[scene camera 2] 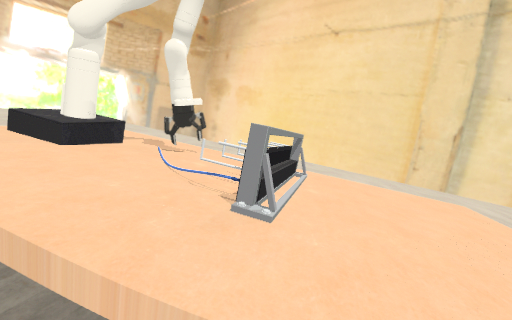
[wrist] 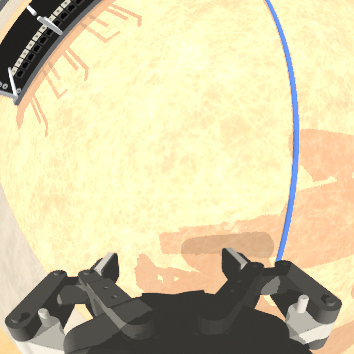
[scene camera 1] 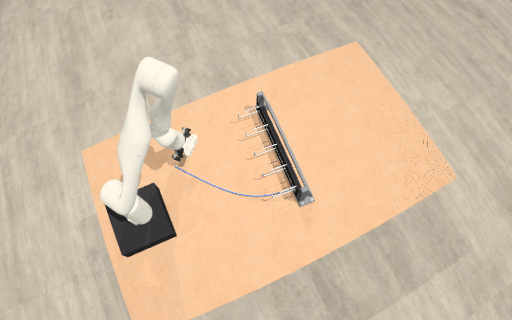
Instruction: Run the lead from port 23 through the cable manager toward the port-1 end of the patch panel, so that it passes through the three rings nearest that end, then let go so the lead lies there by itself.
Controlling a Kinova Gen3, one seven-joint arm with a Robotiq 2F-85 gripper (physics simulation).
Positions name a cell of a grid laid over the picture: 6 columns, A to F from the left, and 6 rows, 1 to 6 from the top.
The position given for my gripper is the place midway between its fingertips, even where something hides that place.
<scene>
My gripper (scene camera 2: C3) is open, with nothing in its grasp. Further things: a grey frame (scene camera 2: D4).
My gripper is seen too in the wrist view (wrist: C5). The grey frame also shows in scene camera 1 (scene camera 1: D4).
</scene>
